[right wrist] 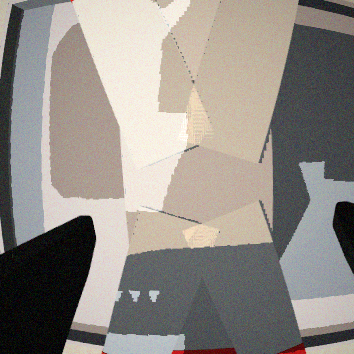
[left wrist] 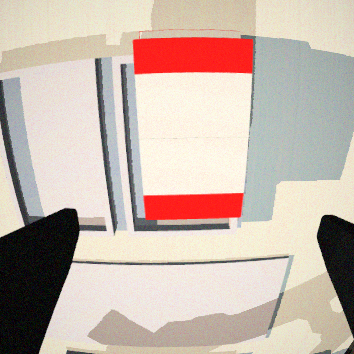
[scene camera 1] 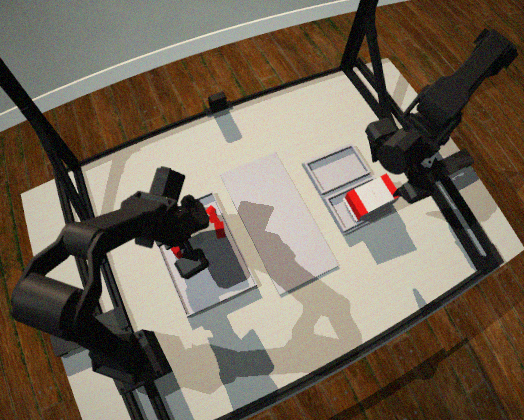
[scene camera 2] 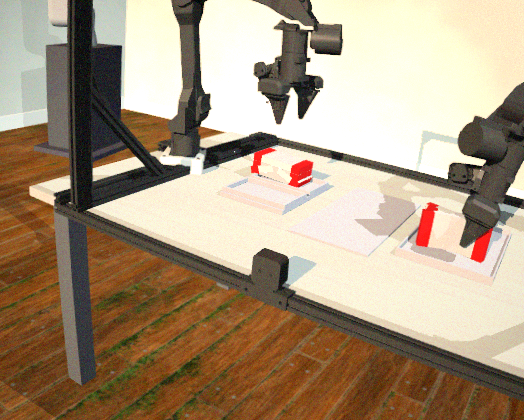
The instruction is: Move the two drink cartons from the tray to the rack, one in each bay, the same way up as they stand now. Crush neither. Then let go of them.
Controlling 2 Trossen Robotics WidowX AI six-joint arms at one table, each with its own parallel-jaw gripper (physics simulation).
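Pixels of known places: left gripper, fingertip midpoint: (left wrist: 203, 225) (scene camera 1: 384, 178) (scene camera 2: 289, 121); right gripper, fingertip midpoint: (right wrist: 218, 222) (scene camera 1: 189, 241) (scene camera 2: 464, 237); left arm's base at its link origin: (scene camera 2: 183, 153); right arm's base at its link origin: (scene camera 1: 131, 362).
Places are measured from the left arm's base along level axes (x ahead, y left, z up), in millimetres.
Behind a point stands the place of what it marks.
Note:
A white carton with red ends (scene camera 1: 374, 196) @[x 247, y -55, z 27 mm] (scene camera 2: 278, 164) @[x 229, y -89, z 19 mm] (left wrist: 195, 135) @[x 241, y -56, z 27 mm] sits in one bay of the two-bay rack (scene camera 2: 252, 201) @[x 178, y -220, z -26 mm] (left wrist: 124, 150) @[x 233, y -112, z -16 mm]; the other bay is empty. My left gripper (scene camera 2: 290, 120) @[x 245, y -62, z 113 mm] (left wrist: 203, 225) @[x 245, y -62, z 113 mm] is open and empty, high above that carton. The second carton (scene camera 2: 445, 230) @[x 534, y -370, z 8 mm] (right wrist: 200, 190) @[x 557, y -363, z 38 mm] stands in the tray (scene camera 1: 223, 301) @[x 644, y -225, z -21 mm] (scene camera 2: 445, 268) @[x 518, y -449, z -30 mm]; it is narrow at the middle and wide at both ends. My right gripper (scene camera 1: 194, 237) @[x 577, y -365, z -4 mm] (right wrist: 218, 222) @[x 577, y -365, z -4 mm] is open low over the tray, its fingers apart on either side of this carton, with gaps. The arm partly hides the carton in scene camera 1.
A flat pale board (scene camera 1: 290, 200) @[x 347, y -228, z -32 mm] (scene camera 2: 340, 230) @[x 350, y -317, z -32 mm] (left wrist: 180, 285) @[x 392, y -160, z -32 mm] lies between tray and rack. A small black box (scene camera 1: 218, 101) @[x 222, y -538, z 12 mm] (scene camera 2: 270, 270) @[x 213, y -562, z 1 mm] is on the frame at the table edge. Black frame posts (scene camera 2: 80, 110) @[x -145, y -324, z 159 mm] rise beside the table.

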